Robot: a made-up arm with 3 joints. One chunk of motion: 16 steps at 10 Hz.
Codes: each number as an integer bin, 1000 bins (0 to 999) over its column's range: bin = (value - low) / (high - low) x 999, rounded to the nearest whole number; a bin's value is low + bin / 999 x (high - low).
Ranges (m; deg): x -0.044..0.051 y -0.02..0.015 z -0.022..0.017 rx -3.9..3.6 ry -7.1..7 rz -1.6..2
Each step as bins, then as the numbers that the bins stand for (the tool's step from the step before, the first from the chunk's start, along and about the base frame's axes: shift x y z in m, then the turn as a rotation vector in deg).
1 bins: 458 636 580 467 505 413
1 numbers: -0.00045 0.00228 0.00064 -0.394 0.028 -0.112
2 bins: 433 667 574 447 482 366
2 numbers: -0.00282 0.00337 0.00041 -0.544 -0.297 -0.281
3 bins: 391 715 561 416 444 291
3 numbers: -0.00682 0.00505 -0.00010 -0.777 -0.833 -0.551
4 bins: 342 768 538 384 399 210
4 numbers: -0.01148 0.00691 -0.00100 -1.017 -1.468 -0.843
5 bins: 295 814 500 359 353 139
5 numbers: -0.01595 0.00852 -0.00248 -1.205 -2.118 -1.099
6 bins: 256 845 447 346 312 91
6 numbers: -0.01966 0.00960 -0.00455 -1.302 -2.696 -1.272
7 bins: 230 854 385 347 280 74
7 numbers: -0.02213 0.00992 -0.00697 -1.295 -3.148 -1.333
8 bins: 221 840 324 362 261 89
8 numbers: -0.02298 0.00943 -0.00935 -1.182 -3.416 -1.279
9 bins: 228 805 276 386 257 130
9 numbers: -0.02232 0.00820 -0.01123 -1.002 -3.473 -1.132
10 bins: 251 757 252 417 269 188
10 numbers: -0.02013 0.00652 -0.01216 -0.769 -3.303 -0.923
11 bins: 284 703 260 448 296 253
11 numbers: -0.01699 0.00463 -0.01185 -0.537 -2.922 -0.688
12 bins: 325 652 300 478 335 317
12 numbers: -0.01309 0.00284 -0.01029 -0.311 -2.372 -0.458
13 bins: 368 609 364 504 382 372
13 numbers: -0.00901 0.00134 -0.00779 -0.116 -1.708 -0.259
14 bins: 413 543 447 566 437 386
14 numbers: -0.00473 -0.00098 -0.00455 0.349 -0.932 -0.209
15 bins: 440 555 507 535 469 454
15 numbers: -0.00216 -0.00056 -0.00221 0.117 -0.480 0.036
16 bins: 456 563 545 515 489 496
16 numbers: -0.00064 -0.00028 -0.00072 -0.034 -0.198 0.187
